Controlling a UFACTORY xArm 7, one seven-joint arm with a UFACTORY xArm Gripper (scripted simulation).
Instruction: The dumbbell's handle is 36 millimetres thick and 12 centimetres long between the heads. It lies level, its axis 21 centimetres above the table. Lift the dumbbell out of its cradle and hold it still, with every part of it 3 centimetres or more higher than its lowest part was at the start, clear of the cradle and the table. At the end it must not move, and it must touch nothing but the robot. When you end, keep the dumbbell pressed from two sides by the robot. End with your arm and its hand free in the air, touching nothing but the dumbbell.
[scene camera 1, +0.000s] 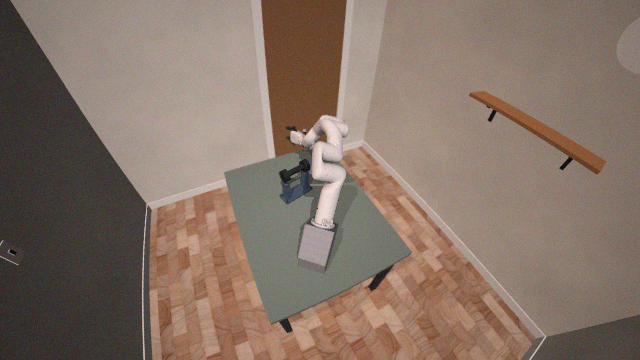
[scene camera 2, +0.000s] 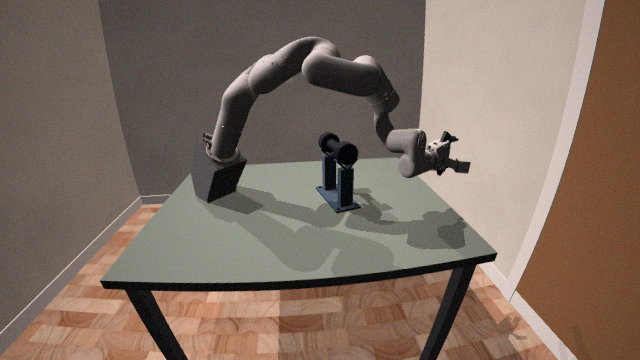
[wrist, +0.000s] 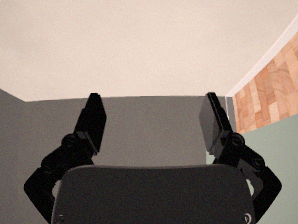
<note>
In view: my gripper (scene camera 2: 453, 150), a black dumbbell (scene camera 2: 346, 154) and a blue cradle (scene camera 2: 339, 196).
My gripper also shows in the wrist view (wrist: 152, 104). The wrist view does not show the black dumbbell: it is out of frame.
</note>
